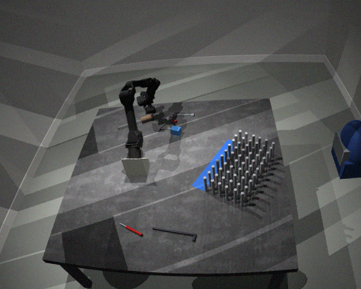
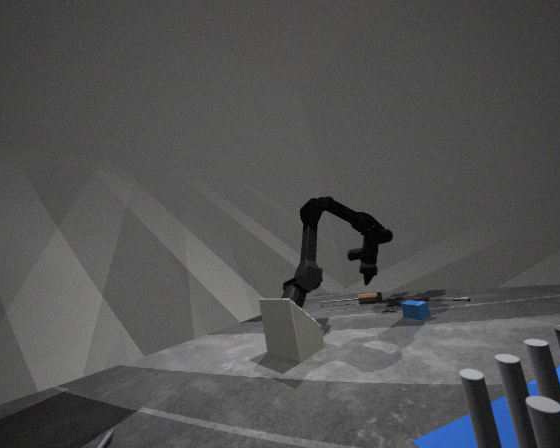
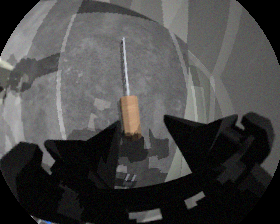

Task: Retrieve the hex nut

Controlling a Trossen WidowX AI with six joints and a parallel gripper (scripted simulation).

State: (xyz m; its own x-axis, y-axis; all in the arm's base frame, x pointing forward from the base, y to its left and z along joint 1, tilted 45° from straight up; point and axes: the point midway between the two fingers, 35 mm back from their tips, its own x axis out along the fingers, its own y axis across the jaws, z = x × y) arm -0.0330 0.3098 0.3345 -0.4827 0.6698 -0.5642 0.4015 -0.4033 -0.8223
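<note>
The small red piece lies 200 mm ahead of my gripper tip, 30 mm to the right of it and 80 mm below it. Round my gripper tip: silver wrench (240 mm ahead, 50 mm to the left, 80 mm below); then blue taped strip (500 mm ahead, 390 mm to the right, 80 mm below); then blue cube (230 mm ahead, 130 mm to the right, 60 mm below).
</note>
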